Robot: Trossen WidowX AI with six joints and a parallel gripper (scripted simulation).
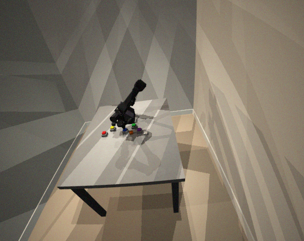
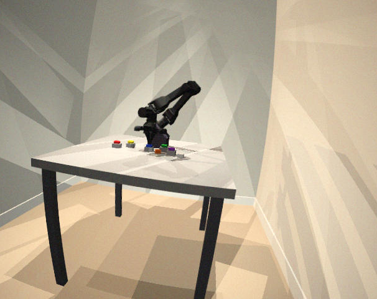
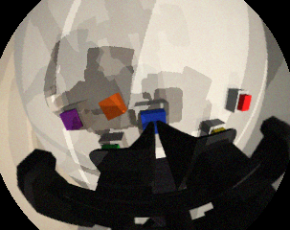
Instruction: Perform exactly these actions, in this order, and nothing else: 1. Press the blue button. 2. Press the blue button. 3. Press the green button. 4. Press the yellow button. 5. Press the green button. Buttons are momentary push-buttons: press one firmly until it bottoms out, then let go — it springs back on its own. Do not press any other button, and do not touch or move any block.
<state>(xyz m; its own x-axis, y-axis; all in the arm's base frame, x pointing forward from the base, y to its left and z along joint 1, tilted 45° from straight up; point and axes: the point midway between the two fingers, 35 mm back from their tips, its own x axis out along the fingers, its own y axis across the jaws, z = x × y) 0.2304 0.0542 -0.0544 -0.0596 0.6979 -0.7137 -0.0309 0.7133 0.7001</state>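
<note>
Now: gripper tip 10 mm above the blue button. Round my gripper tip: purple button: 140 mm to the left, 20 mm ahead, 10 mm below; orange block: 60 mm to the left, 30 mm below, 20 mm ahead; green button: 80 mm to the left, 60 mm behind, 10 mm below.
</note>
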